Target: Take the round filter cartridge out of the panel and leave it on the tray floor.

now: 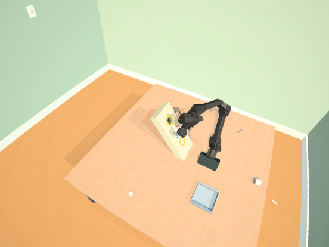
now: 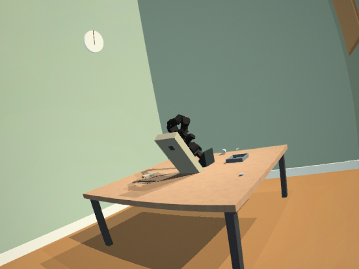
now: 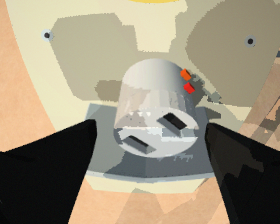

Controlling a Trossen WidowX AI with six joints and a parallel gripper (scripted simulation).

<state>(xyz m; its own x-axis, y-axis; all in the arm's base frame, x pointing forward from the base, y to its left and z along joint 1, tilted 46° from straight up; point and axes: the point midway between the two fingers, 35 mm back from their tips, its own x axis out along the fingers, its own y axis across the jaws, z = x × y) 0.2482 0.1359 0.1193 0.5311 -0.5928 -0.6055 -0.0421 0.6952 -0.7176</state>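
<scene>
My gripper tip is now 10 mm short of the round filter cartridge. Also, from my gripper tip: grey tray: 350 mm behind, 270 mm to the left, 200 mm below; then cream card: 40 mm ahead, 390 mm to the right, 200 mm below; then cream service panel: 50 mm ahead, 20 mm below.
</scene>
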